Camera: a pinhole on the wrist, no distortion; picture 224 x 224 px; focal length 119.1 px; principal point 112.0 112.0 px. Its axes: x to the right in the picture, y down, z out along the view. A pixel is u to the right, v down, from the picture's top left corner.
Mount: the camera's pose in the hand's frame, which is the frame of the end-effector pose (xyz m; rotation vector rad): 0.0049 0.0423 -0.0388 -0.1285 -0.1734 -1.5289
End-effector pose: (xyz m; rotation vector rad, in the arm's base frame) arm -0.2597 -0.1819 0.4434 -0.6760 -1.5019 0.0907
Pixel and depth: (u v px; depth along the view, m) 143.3 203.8 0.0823
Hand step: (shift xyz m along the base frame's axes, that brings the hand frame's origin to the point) -0.0240 0.0793 0.0368
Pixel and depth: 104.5 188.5 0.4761
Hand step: -0.3100 0.4295 0.1466
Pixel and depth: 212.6 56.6 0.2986
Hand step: -0.3460 -0.0807 -0.0709
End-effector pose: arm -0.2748 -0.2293 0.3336 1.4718 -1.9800 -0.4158
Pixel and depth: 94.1 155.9 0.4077
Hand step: -0.3919 -0.1107 -0.1147
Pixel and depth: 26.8 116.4 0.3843
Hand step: -0.4704 0.0957 0.0114
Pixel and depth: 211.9 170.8 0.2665
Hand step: -0.1092 -0.1971 -0.2334
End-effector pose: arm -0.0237 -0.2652 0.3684 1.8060 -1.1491 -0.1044
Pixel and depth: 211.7 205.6 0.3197
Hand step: 0.0676 -0.3953 -0.1920
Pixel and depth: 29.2 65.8 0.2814
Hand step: -0.3534 -0.0712 0.0602
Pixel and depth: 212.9 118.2 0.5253
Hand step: -0.0808 -0.3696 -0.5101
